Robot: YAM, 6 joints.
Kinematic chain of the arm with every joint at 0, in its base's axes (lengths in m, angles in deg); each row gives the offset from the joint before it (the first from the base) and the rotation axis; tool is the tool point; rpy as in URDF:
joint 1: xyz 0 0 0.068 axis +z
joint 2: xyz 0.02 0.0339 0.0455 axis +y
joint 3: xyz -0.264 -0.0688 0 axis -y
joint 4: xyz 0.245 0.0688 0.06 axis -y
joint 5: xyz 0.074 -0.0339 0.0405 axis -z
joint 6: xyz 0.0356 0 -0.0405 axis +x
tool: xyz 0 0 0 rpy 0 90 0
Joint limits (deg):
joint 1: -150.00..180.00
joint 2: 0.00..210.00
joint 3: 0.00..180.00
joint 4: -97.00..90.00
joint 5: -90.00..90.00
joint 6: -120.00..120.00
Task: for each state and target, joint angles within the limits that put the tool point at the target. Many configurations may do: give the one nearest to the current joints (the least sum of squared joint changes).
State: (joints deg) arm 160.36 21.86 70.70 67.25 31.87 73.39
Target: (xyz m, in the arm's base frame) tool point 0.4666 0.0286 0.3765
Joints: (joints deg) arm 180.00 6.06 113.56 60.66 53.45 73.39
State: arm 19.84 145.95 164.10 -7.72 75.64 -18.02
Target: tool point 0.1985 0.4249 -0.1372
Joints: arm 69.20 177.39 117.72 -24.41 77.05 -18.02
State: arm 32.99 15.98 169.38 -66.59 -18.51 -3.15
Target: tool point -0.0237 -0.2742 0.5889
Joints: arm 86.47 45.36 161.84 -55.78 -10.97 -3.15
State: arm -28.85 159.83 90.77 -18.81 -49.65 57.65
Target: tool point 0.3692 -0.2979 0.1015
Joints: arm -42.25 134.42 93.52 -21.69 -51.17 57.65
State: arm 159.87 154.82 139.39 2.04 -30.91 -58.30
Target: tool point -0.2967 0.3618 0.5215
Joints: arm 127.04 123.98 146.16 1.02 -32.06 -58.30
